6 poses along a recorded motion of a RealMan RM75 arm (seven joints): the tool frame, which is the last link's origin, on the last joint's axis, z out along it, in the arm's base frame.
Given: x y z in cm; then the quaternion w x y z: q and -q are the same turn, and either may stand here.
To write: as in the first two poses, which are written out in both.
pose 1, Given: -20.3 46.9 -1.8 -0.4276 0.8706 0.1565 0.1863
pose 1, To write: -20.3 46.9 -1.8 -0.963 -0.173 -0.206 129.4
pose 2, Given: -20.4 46.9 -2.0 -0.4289 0.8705 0.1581 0.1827
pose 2, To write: -20.4 46.9 -2.0 -0.964 -0.175 -0.202 129.2
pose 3, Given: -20.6 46.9 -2.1 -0.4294 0.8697 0.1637 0.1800
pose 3, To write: -20.6 46.9 -2.1 -0.963 -0.181 -0.199 129.1
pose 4, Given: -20.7 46.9 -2.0 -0.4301 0.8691 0.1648 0.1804
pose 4, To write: -20.7 46.9 -2.0 -0.963 -0.183 -0.200 129.1
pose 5, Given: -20.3 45.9 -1.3 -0.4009 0.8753 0.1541 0.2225
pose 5, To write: -20.3 45.9 -1.3 -0.955 -0.168 -0.243 132.7
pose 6, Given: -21.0 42.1 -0.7 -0.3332 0.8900 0.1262 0.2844
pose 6, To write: -21.0 42.1 -0.7 -0.944 -0.134 -0.302 141.1
